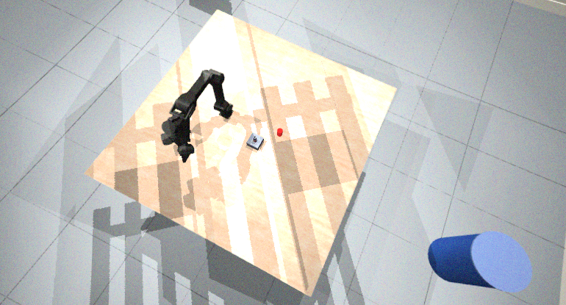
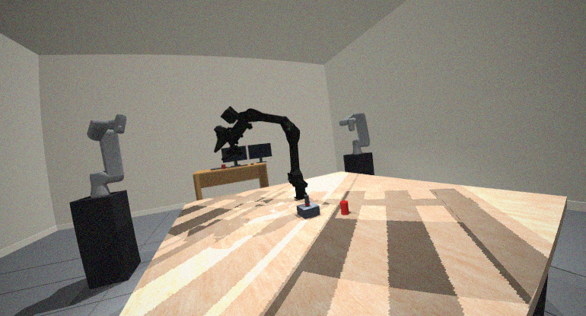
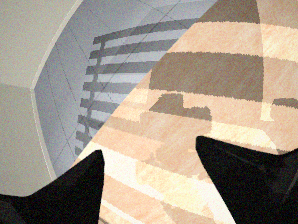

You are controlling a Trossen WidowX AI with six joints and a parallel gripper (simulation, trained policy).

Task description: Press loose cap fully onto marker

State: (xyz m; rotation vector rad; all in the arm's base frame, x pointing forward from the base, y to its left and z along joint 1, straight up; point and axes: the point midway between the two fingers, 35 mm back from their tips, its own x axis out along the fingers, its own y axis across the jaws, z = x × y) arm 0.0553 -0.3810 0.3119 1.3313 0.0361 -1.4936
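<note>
Right now my gripper tip is 43 cm to the right of the red cap, 28 cm short of it and 26 cm above it. Round my gripper tip: grey holder block 32 cm to the left, 27 cm below, 18 cm ahead.
</note>
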